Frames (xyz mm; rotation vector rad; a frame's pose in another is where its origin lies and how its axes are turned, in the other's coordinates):
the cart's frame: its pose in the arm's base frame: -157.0 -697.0 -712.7 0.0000 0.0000 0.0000
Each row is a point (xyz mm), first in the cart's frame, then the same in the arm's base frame.
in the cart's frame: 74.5 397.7 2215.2
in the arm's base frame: -82.5 -299.3 1502.5
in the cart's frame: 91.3 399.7 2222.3
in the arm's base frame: -65.7 -297.3 1509.6
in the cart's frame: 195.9 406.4 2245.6
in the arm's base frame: 38.9 -290.6 1532.9
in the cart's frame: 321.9 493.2 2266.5
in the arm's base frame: 164.9 -203.8 1553.8
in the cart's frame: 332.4 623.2 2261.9
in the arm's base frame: 175.4 -73.8 1549.2
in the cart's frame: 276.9 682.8 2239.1
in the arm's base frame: 119.9 -14.2 1526.4
